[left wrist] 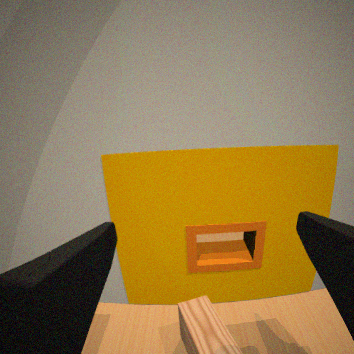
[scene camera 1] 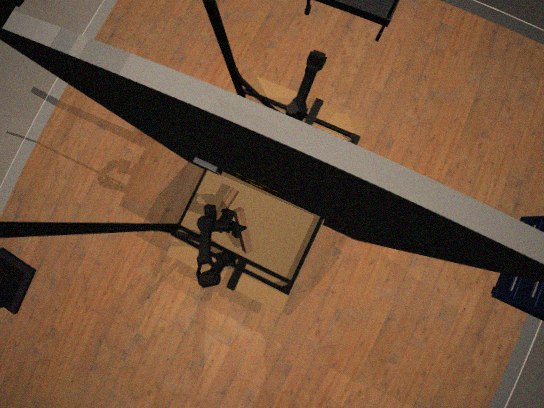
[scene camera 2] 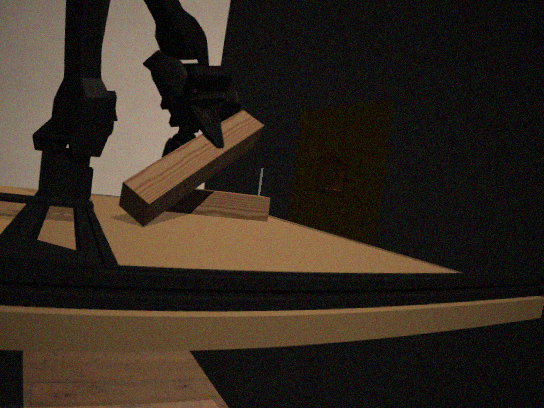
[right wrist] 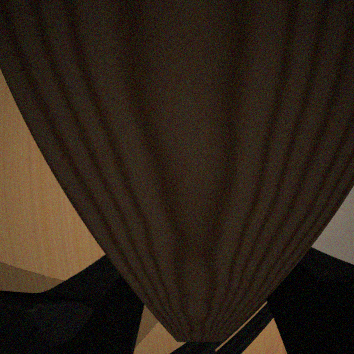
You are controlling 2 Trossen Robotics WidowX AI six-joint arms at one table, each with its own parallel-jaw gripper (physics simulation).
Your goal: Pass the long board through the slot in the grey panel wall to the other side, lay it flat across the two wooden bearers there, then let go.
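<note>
The long board (scene camera 1: 243, 243) (scene camera 2: 185, 172) (right wrist: 195, 150) is held tilted on the near side of the grey panel wall (scene camera 1: 320, 135) (scene camera 2: 450, 150) (left wrist: 200, 75), one end raised, the other low near the table. My right gripper (scene camera 1: 240, 230) (scene camera 2: 212, 134) (right wrist: 199, 232) is shut on it near its raised end in scene camera 2. The slot's orange frame (left wrist: 192, 250) shows in the left wrist view; the slot is barely visible in scene camera 2. My left gripper (left wrist: 208, 227) is open and empty, facing the far side. One wooden bearer (left wrist: 200, 320) shows there below the slot; a second does not show.
Another wooden piece (scene camera 1: 229, 197) (scene camera 2: 235, 205) lies on the near table (scene camera 1: 280, 225) (scene camera 2: 280, 250), behind the held board in scene camera 2. A yellow plate (left wrist: 150, 200) surrounds the slot. Dark rails (scene camera 2: 300, 290) run along the table edge.
</note>
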